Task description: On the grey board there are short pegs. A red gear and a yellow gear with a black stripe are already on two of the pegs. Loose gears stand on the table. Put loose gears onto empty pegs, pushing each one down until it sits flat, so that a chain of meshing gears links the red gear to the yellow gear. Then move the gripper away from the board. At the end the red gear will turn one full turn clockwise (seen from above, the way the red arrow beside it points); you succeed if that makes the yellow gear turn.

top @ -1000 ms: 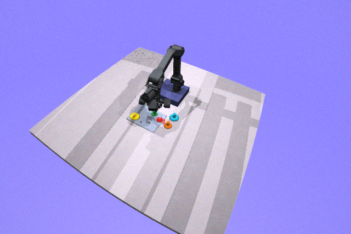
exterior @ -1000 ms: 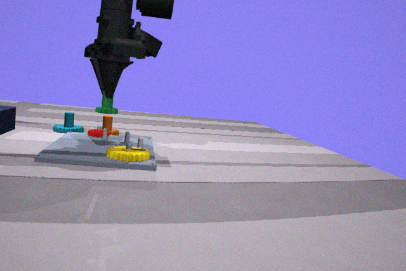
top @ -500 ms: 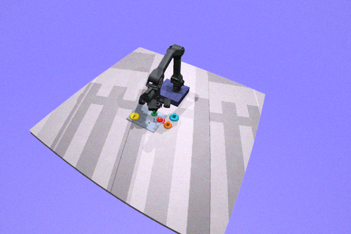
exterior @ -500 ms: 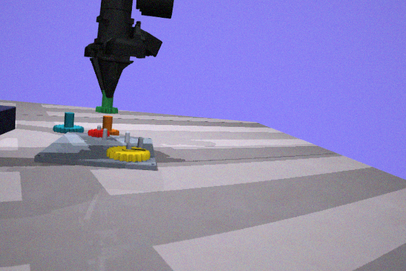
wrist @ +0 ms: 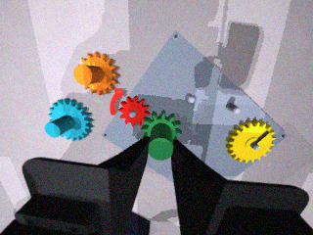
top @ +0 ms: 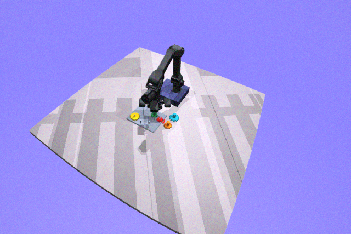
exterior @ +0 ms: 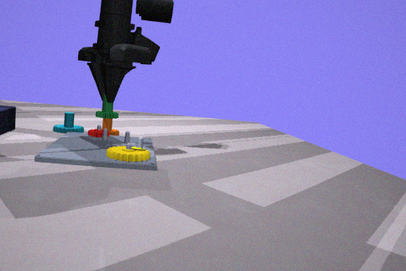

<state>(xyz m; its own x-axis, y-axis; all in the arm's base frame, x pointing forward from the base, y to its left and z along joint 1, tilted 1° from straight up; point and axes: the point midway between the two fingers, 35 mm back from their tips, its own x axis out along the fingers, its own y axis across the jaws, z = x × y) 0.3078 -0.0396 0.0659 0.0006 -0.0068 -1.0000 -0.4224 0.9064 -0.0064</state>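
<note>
Now: the red gear 10 mm behind my gripper tip, 40 mm to the left of it and 60 mm below it. From my gripper tip the other things lie so: red arrow (10 mm behind, 60 mm to the left, 70 mm below); then green gear (10 mm below); then orange gear (100 mm to the left, 60 mm below).
</note>
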